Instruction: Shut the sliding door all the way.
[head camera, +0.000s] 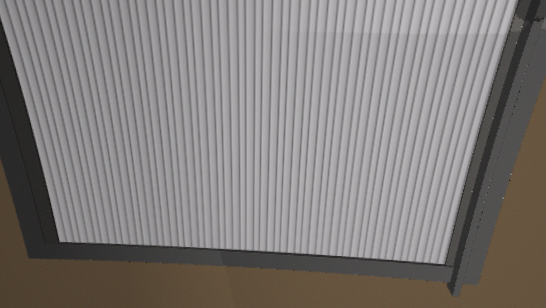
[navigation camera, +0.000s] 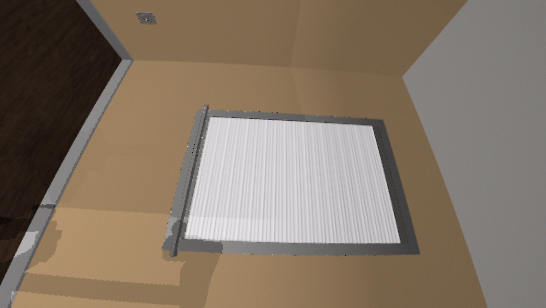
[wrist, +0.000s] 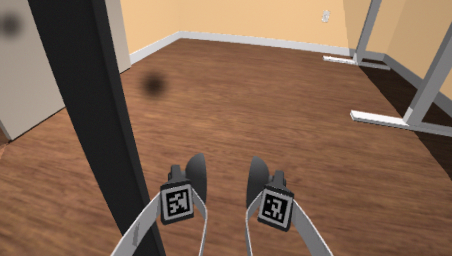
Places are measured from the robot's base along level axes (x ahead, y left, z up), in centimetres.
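Pixels of known places: gripper, fingertip midpoint: (wrist: 226, 172).
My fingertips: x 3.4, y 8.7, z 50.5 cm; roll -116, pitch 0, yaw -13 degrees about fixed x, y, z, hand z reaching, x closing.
Behind a point stands the place of what it marks.
My gripper (wrist: 226, 172) @(x 3.4, y 8.7, z 50.5 cm) is in the lower middle of the wrist view, with its two dark fingertips apart, open and holding nothing, above the wooden floor (wrist: 210, 115) @(x 15.7, y 100.3, z 0.0 cm). A pale upright panel (wrist: 30, 65) @(x -73.3, y 112.3, z 29.7 cm) stands at the left edge of the wrist view, behind my dark mast (wrist: 87, 100) @(x -6.7, y 11.6, z 56.4 cm). I cannot tell if it is the sliding door. It is well apart from the fingers, and its top is cut off. No sliding door can be made out in the head or navigation views, and the gripper does not show in them.
A grey-framed window with a white ribbed blind (head camera: 250, 125) @(x -6.3, y -106.1, z 143.2 cm) (navigation camera: 295, 175) @(x -5.1, y -106.7, z 143.8 cm) is on the tan wall (navigation camera: 125, 175) @(x -9.6, y -105.3, z 42.3 cm). White metal stands (wrist: 432, 80) @(x 128.3, y 71.5, z 30.4 cm) (wrist: 367, 30) @(x 182.6, y 183.4, z 35.1 cm) rise from the floor at the right of the wrist view. A wall outlet (navigation camera: 146, 18) (wrist: 326, 16) and white baseboard (wrist: 270, 42) @(x 110.9, y 252.1, z 4.5 cm) show.
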